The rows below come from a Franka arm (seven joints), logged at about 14 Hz.
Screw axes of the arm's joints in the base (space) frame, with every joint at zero. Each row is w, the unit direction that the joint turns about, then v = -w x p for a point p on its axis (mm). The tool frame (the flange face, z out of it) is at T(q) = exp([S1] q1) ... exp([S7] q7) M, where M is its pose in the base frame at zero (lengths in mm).
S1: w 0 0 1 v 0 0 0
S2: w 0 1 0 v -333 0 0
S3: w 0 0 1 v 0 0 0
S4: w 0 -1 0 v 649 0 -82.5
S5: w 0 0 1 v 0 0 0
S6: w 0 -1 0 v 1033 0 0
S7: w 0 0 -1 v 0 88 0
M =
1 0 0 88
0 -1 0 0
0 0 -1 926
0 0 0 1
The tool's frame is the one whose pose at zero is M.
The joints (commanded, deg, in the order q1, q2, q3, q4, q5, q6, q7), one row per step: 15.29, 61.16, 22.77, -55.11, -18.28, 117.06, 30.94; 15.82, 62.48, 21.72, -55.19, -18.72, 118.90, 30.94; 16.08, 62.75, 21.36, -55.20, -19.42, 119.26, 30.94; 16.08, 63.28, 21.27, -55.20, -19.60, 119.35, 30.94; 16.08, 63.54, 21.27, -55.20, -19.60, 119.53, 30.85; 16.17, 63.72, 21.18, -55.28, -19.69, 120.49, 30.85; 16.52, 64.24, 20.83, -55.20, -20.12, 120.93, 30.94; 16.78, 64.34, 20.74, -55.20, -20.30, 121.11, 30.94; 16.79, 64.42, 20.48, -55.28, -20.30, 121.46, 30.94; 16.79, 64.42, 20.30, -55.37, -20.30, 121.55, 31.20; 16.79, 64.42, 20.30, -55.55, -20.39, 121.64, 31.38; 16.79, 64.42, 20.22, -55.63, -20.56, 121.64, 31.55; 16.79, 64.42, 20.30, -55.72, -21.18, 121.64, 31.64; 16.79, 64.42, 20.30, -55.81, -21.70, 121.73, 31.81
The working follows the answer.
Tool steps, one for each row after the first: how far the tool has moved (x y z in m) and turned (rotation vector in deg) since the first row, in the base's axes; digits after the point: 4 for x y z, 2 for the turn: 0.0006, -0.0003, -0.0181, -0.57, -0.66, 0.15; 0.0005, -0.0001, -0.0222, -1.27, -1.15, 0.53; 0.0000, -0.0011, -0.0294, -1.58, -0.83, 0.57; -0.0003, -0.0011, -0.0326, -1.55, -0.73, 0.66; 0.0001, 0.0002, -0.0343, -1.23, -1.35, 0.74; -0.0009, 0.0016, -0.0409, -1.70, -1.59, 1.01; -0.0021, 0.0042, -0.0421, -1.83, -1.76, 1.30; -0.0013, 0.0027, -0.0439, -1.92, -1.97, 1.22; -0.0010, 0.0016, -0.0449, -2.05, -1.99, 0.92; -0.0016, 0.0017, -0.0461, -2.12, -1.94, 0.84; -0.0016, 0.0011, -0.0470, -2.34, -1.97, 0.74; -0.0020, 0.0013, -0.0475, -2.75, -2.20, 0.99; -0.0020, 0.0012, -0.0480, -3.10, -2.45, 1.09
Tool pose at each row, in the base's axes (x y z in m, rotation vector in deg; rounded; the steps above come from the unrounded poses): 0.7006, 0.3694, 0.2411, -175.05, -4.73, -3.03; 0.7012, 0.3690, 0.2230, -175.61, -5.04, -4.02; 0.7011, 0.3693, 0.2189, -176.28, -5.69, -4.72; 0.7006, 0.3683, 0.2117, -176.59, -5.75, -4.22; 0.7003, 0.3683, 0.2085, -176.56, -5.88, -4.07; 0.7007, 0.3695, 0.2068, -176.22, -6.03, -5.03; 0.6997, 0.3710, 0.2002, -176.67, -6.48, -5.37; 0.6984, 0.3735, 0.1990, -176.77, -6.96, -5.61; 0.6992, 0.3721, 0.1972, -176.86, -6.85, -5.93; 0.6996, 0.3709, 0.1962, -177.01, -6.39, -5.99; 0.6990, 0.3711, 0.1950, -177.09, -6.26, -5.92; 0.6990, 0.3704, 0.1941, -177.31, -6.13, -5.97; 0.6986, 0.3707, 0.1936, -177.70, -6.56, -6.29; 0.6985, 0.3705, 0.1931, -178.03, -6.75, -6.69

